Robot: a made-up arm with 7 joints.
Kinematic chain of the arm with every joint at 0, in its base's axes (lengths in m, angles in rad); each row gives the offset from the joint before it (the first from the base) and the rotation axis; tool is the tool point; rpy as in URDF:
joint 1: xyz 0 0 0.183 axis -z
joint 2: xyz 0 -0.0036 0.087 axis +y
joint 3: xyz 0 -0.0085 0.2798 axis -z
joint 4: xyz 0 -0.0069 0.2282 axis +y
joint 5: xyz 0 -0.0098 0.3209 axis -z
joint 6: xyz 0 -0.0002 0.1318 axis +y
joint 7: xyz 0 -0.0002 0.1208 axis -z
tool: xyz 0 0 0 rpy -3.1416 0 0
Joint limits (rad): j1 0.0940..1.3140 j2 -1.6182..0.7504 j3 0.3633..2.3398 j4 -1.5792..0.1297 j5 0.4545..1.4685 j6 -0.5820..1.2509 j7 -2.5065..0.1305
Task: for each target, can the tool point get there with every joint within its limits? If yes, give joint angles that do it. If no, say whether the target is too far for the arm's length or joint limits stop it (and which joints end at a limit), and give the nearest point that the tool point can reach.
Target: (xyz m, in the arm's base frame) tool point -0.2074 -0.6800 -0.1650
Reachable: no: joint limits stop it (at a limit: joint 1, joint 2, joint 3, joint 4, joint 5, joint 6) | nearest point -0.4847 0.0859 -0.2591 | short by 0.820 m
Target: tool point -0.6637 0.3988 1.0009
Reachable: yes | joints 0.4085 -0.6753 0.7013 -0.2989 0.7240 -0.1597 -1.7142
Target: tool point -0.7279 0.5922 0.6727
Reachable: yes | joints 0.5765 -1.1033 1.9557 -0.2943 0.8618 1.0952 -1.4134
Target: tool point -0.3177 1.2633 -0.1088
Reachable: no: too far | nearest point -0.2516 1.0003 0.0161 | short by 0.299 m
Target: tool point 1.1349 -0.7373 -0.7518
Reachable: no: too far | nearest point 0.6002 -0.3900 0.3297 | short by 1.255 m
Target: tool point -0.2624 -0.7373 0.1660
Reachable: no: joint limits stop it (at a limit: joint 1, joint 2, joint 3, joint 4, joint 5, joint 6) | nearest point 0.0647 -0.7737 0.8986 | short by 0.803 m
